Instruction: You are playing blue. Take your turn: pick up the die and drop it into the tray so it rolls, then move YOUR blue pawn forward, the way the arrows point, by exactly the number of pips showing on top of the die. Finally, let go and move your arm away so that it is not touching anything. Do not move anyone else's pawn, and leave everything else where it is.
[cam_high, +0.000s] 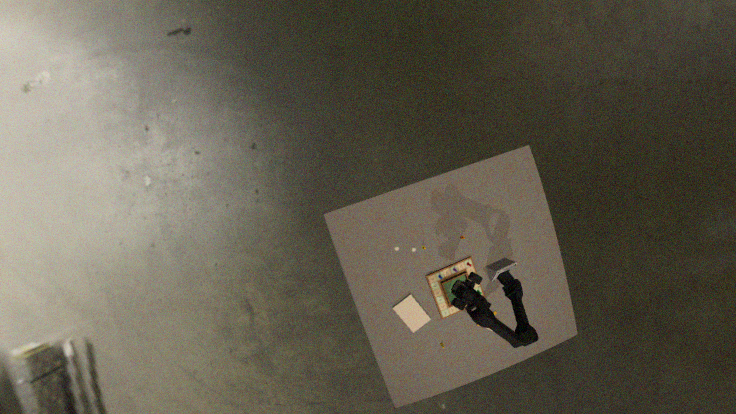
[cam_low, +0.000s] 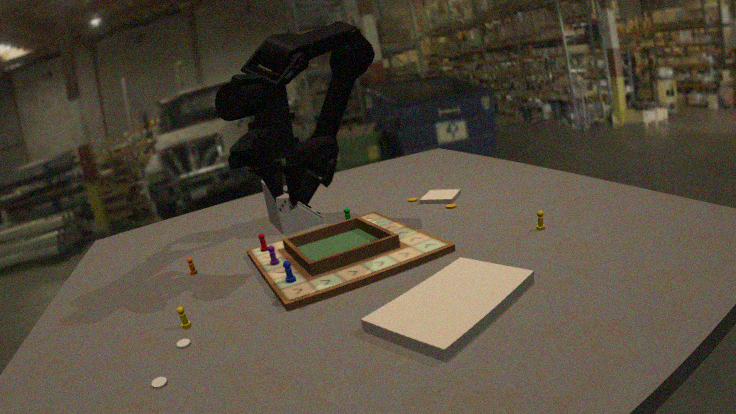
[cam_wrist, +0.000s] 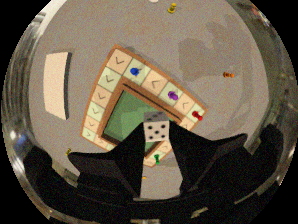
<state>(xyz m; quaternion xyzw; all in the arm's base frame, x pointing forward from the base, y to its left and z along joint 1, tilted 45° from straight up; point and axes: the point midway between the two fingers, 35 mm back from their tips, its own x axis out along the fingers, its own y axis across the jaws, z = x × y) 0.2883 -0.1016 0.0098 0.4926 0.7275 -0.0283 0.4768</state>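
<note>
Now: the blue pawn 70 mm ahead of my gripper tip, 30 mm to the right of it and 90 mm below it. From my gripper tip the other things lie so: red pawn (110 mm behind, 50 mm to the right, 90 mm below); then purple pawn (30 mm behind, 40 mm to the right, 90 mm below); then white die (right at my gripper tip).
</note>
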